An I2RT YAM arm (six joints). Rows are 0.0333 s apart.
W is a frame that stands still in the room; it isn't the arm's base.
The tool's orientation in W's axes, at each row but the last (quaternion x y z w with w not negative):
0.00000 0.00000 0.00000 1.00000
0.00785 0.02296 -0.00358 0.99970
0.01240 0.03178 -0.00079 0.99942
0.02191 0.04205 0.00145 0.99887
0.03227 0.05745 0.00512 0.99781
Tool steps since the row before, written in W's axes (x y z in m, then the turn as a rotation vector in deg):
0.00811 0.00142 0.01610 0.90 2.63 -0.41
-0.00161 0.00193 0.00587 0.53 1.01 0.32
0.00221 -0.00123 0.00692 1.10 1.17 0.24
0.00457 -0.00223 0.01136 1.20 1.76 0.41
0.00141 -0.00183 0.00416 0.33 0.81 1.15
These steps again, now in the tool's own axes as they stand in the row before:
0.00811 0.00142 0.01610 0.90 2.63 -0.41
-0.00189 0.00201 0.00576 0.51 1.02 0.33
0.00177 -0.00105 0.00707 1.08 1.18 0.28
0.00359 -0.00173 0.01179 1.17 1.78 0.43
0.00090 -0.00156 0.00440 0.21 0.88 1.13

